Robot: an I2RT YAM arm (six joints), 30 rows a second.
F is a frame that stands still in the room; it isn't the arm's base.
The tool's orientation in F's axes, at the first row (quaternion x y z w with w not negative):
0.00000, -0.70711, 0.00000, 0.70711
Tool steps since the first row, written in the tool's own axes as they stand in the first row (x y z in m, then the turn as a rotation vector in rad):
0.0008, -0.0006, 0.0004, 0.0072, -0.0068, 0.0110
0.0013, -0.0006, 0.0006, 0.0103, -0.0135, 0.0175
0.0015, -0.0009, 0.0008, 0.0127, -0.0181, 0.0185
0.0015, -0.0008, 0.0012, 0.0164, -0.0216, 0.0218
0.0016, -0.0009, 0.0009, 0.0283, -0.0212, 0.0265
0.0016, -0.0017, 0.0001, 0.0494, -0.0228, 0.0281
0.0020, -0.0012, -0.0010, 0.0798, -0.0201, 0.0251
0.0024, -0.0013, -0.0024, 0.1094, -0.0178, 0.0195
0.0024, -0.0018, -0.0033, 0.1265, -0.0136, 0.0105
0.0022, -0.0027, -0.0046, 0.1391, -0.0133, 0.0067
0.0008, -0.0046, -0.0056, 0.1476, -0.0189, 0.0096
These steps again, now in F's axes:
-0.0004, -0.0006, 0.0008, -0.0110, -0.0068, 0.0072
-0.0006, -0.0006, 0.0013, -0.0175, -0.0135, 0.0103
-0.0008, -0.0009, 0.0015, -0.0185, -0.0181, 0.0127
-0.0012, -0.0008, 0.0015, -0.0218, -0.0216, 0.0164
-0.0009, -0.0009, 0.0016, -0.0265, -0.0212, 0.0283
-0.0001, -0.0017, 0.0016, -0.0281, -0.0228, 0.0494
0.0010, -0.0012, 0.0020, -0.0251, -0.0201, 0.0798
0.0024, -0.0013, 0.0024, -0.0195, -0.0178, 0.1094
0.0033, -0.0018, 0.0024, -0.0105, -0.0136, 0.1265
0.0046, -0.0027, 0.0022, -0.0067, -0.0133, 0.1391
0.0056, -0.0046, 0.0008, -0.0096, -0.0189, 0.1476

